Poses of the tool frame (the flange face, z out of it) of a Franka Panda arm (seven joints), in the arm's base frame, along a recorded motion.
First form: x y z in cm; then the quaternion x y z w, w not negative.
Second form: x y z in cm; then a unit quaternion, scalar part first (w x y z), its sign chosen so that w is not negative. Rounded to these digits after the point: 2 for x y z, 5 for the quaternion.
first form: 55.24 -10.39 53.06 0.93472 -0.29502 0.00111 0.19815
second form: 55.24 -10.39 53.06 0.19815 0.93472 -0.29502 0.00111
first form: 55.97 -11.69 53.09 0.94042 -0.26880 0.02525 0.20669
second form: 55.97 -11.69 53.09 0.20669 0.94042 -0.26880 0.02525
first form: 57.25 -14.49 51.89 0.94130 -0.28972 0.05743 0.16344
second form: 57.25 -14.49 51.89 0.16344 0.94130 -0.28972 0.05743
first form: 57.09 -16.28 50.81 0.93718 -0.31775 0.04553 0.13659
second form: 57.09 -16.28 50.81 0.13659 0.93718 -0.31775 0.04553
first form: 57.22 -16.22 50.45 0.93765 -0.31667 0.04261 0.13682
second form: 57.22 -16.22 50.45 0.13682 0.93765 -0.31667 0.04261
